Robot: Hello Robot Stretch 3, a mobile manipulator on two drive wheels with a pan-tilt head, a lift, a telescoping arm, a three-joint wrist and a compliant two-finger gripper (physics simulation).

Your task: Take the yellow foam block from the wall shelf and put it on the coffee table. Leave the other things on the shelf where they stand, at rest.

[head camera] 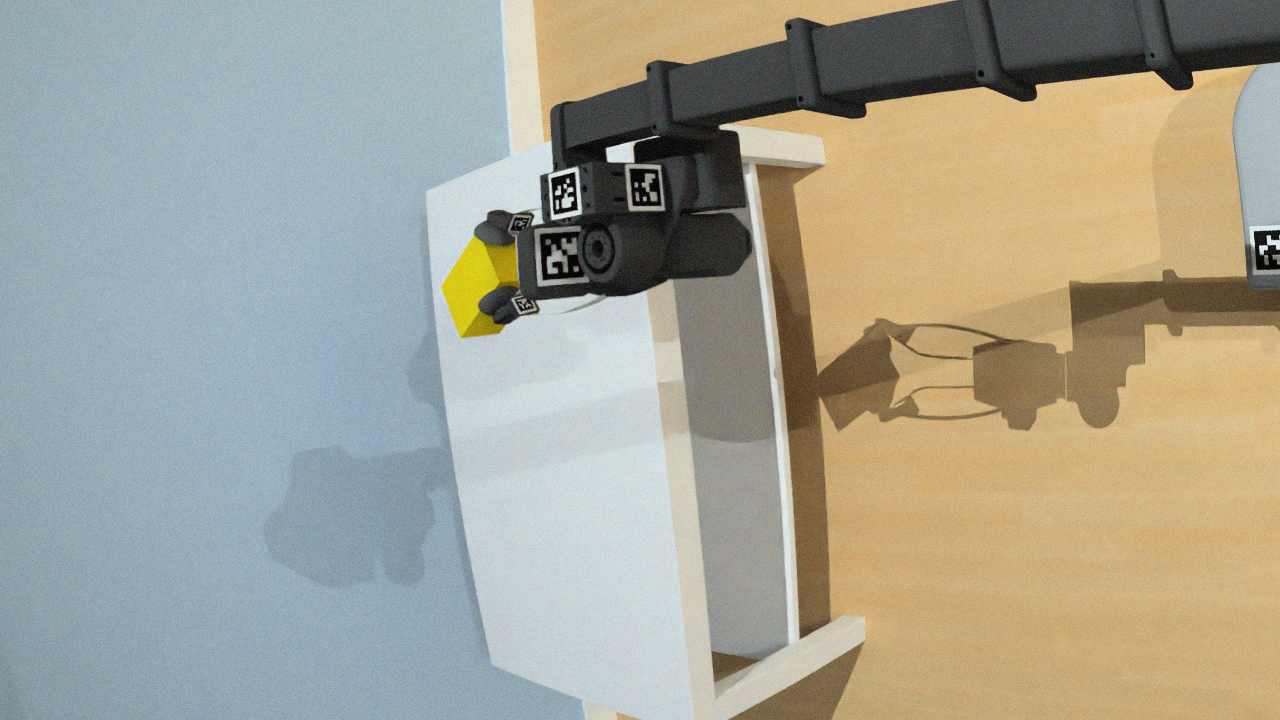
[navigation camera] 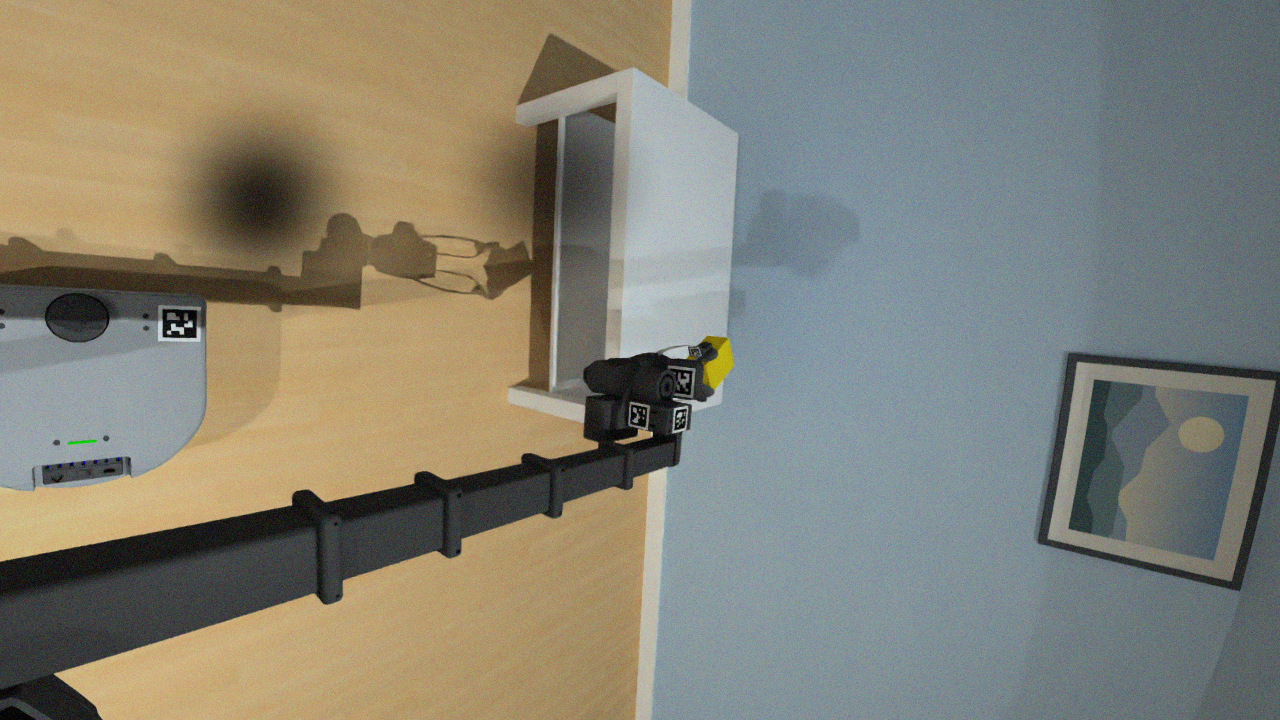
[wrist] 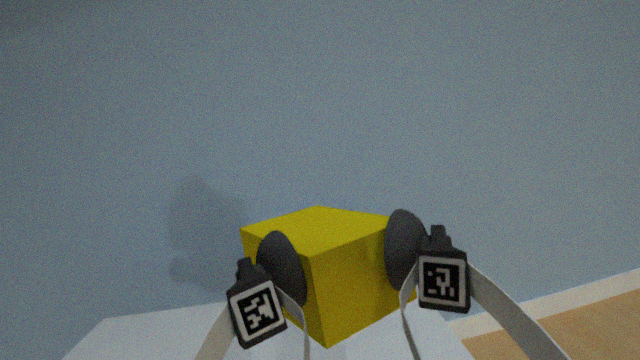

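Where they show: gripper, fingertip midpoint: (head camera: 486, 268) (navigation camera: 709, 372); robot's base, link origin: (navigation camera: 78, 315).
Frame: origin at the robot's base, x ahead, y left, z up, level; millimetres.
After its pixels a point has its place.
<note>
The yellow foam block (head camera: 472, 291) @(y -782, x -5, z 820 mm) (navigation camera: 719, 360) @(y -783, x -4, z 820 mm) (wrist: 350, 290) is between the two dark finger pads of my gripper (head camera: 496, 266) @(y -773, x -25, z 808 mm) (navigation camera: 707, 371) @(y -773, x -25, z 808 mm) (wrist: 341, 248) @(y -773, x -25, z 808 mm), which is shut on it. The block is turned with a vertical edge towards the wrist camera. It is over the wall-side part of a white table (head camera: 572, 537) @(y -1156, x 369, z 451 mm) (navigation camera: 680, 197) @(y -1161, x 406, z 450 mm) (wrist: 150, 335), near one end. The size of any gap under the block cannot be told. The wall shelf does not show in these views.
The blue wall (head camera: 223, 179) @(y -1739, x -296, z 808 mm) (navigation camera: 895, 223) @(y -1707, x 426, z 910 mm) (wrist: 300, 100) stands close behind the table and block. The table has a lower shelf board (head camera: 742, 501) @(y -1080, x 370, z 151 mm) and side panels. A framed picture (navigation camera: 1154, 470) @(y -1713, x -219, z 1628 mm) hangs on the wall. My arm (head camera: 895, 67) @(y -256, x -92, z 921 mm) (navigation camera: 402, 537) @(y -163, x -105, z 923 mm) reaches across the wood floor from my base (navigation camera: 89, 385) @(y -12, x -101, z 160 mm).
</note>
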